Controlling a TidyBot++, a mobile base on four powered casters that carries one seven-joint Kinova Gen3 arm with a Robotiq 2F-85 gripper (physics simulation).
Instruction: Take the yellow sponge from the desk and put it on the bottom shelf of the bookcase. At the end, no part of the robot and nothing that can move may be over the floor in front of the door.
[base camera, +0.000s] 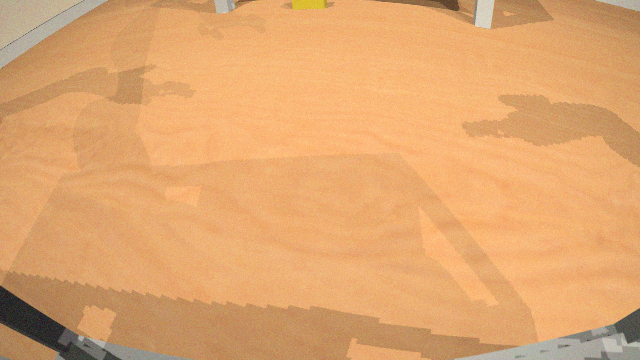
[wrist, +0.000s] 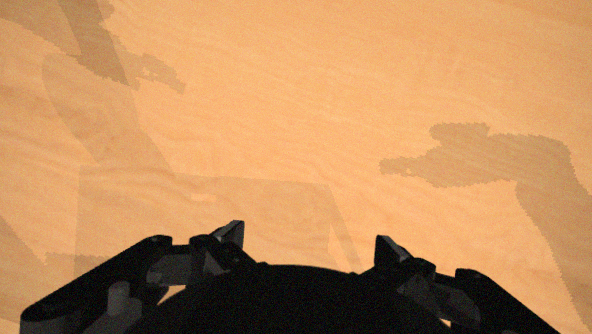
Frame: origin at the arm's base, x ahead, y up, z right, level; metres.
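Seen in the pictures: gripper, fingertip midpoint: (wrist: 307, 242).
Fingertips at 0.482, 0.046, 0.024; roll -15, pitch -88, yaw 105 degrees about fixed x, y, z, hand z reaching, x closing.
Observation:
A point is followed by its place in that frame, as x, y, z.
A yellow block (base camera: 309, 4) {1.155, -0.379, -0.075}, which looks like the sponge, stands on the floor at the top edge of the base camera view, between two white legs. Its upper part is cut off by the view's edge. My gripper (wrist: 307, 242) {0.482, 0.046, 0.024} is open and empty, pointing down over the wooden floor in the wrist view. The yellow block does not show in the wrist view. The desk and the bookcase cannot be made out for certain.
The white left leg (base camera: 224, 5) {1.239, -0.366, -0.370} and white right leg (base camera: 483, 14) {1.019, -0.352, 0.434} of a piece of furniture stand on the floor (base camera: 350, 100) {0.614, -0.396, 0.018} at the far side. A wall with a white skirting board (base camera: 47, 32) {1.742, -0.372, -1.730} runs along the upper left. Shadows of the arm lie on the floor.

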